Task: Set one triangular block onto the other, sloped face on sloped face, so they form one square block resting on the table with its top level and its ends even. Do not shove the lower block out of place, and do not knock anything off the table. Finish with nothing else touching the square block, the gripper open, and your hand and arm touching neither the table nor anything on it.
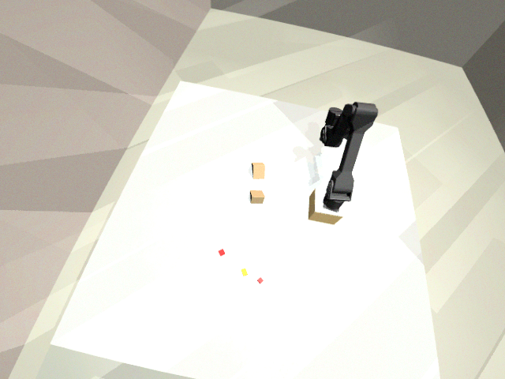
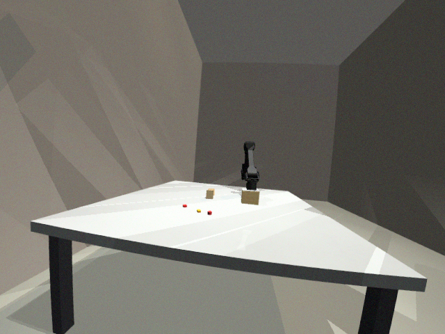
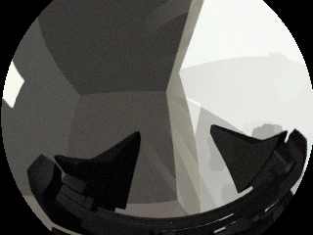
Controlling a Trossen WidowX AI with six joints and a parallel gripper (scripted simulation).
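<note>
Right now the wooden triangular block is 360 mm to the left of my gripper tip, 340 mm ahead of it and 120 mm below it. From my gripper tip the other things lie so: yellow piece (800 mm to the left, 240 mm ahead, 130 mm below).
</note>
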